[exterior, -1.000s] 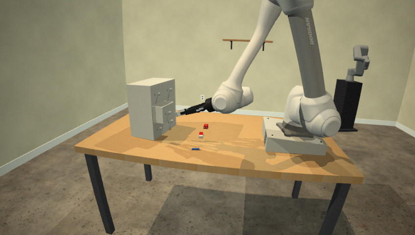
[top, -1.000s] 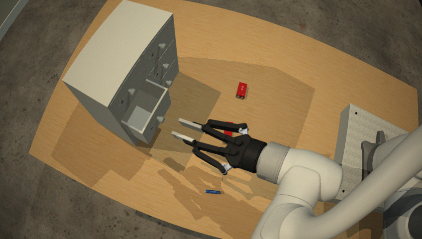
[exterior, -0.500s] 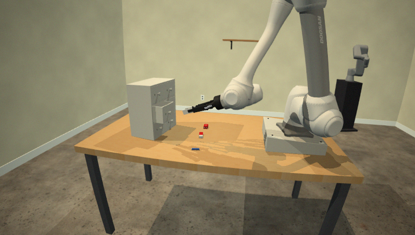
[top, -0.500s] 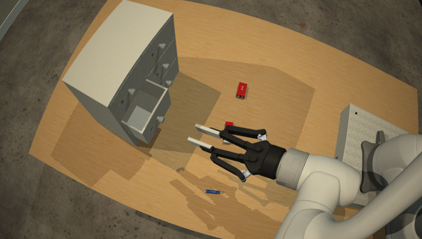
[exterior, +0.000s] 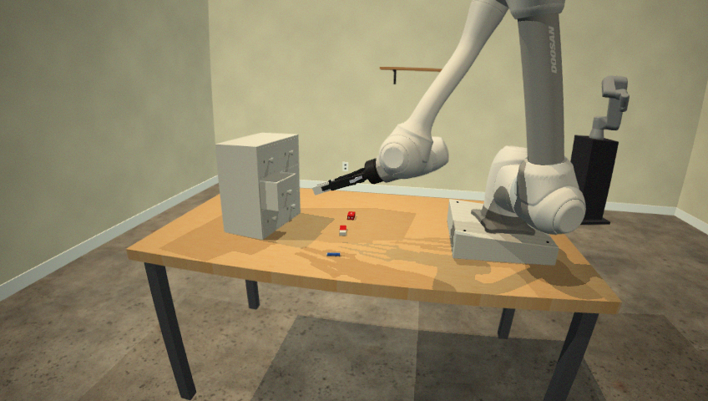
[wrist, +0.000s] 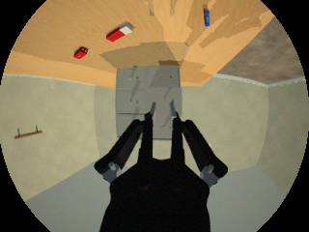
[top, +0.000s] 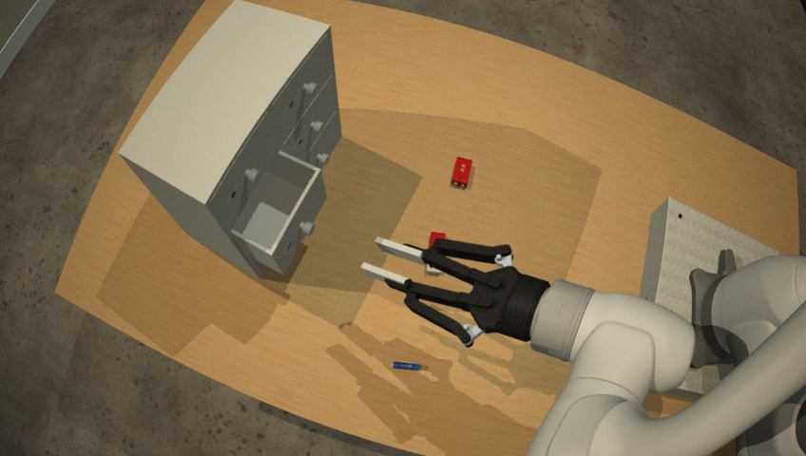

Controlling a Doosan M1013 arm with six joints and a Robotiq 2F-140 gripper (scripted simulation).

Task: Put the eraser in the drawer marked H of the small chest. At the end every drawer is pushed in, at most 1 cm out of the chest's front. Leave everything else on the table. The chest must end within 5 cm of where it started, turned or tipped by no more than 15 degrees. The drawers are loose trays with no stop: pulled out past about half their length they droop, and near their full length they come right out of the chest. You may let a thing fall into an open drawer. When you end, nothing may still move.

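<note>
My gripper is now 60 mm past the eraser, 70 mm to the left of it and 190 mm above it. From my hand the other things lie so: thin blue pen: 30 mm behind, 110 mm to the left, 190 mm below.
</note>
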